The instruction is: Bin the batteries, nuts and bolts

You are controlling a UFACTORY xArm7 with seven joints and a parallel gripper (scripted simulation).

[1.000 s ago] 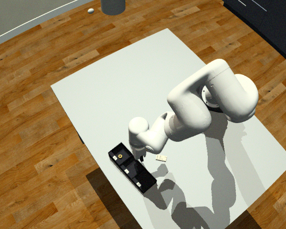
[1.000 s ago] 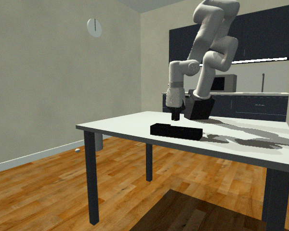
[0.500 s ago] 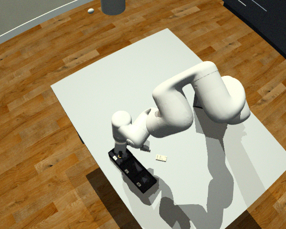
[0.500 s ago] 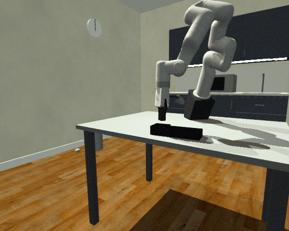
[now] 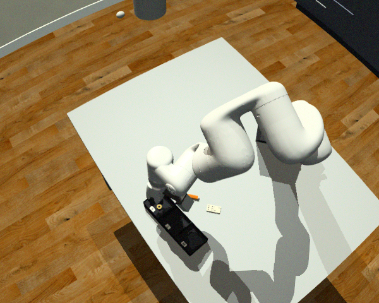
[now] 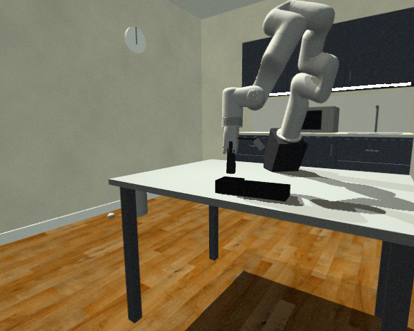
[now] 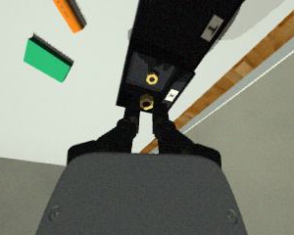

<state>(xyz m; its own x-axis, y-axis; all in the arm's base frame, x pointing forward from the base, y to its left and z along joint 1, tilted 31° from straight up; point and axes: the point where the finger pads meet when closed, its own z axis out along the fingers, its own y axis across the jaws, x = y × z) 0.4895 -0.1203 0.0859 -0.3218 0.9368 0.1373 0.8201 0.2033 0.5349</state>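
The orange battery is 110 mm behind my hand, 40 mm to the left of it and 80 mm below it. From my hand the other things lie so: white domino 140 mm behind, 130 mm to the left, 80 mm below; then green block 140 mm behind, 40 mm to the right, 80 mm below; then black three-compartment bin 80 mm to the left, 70 mm below.
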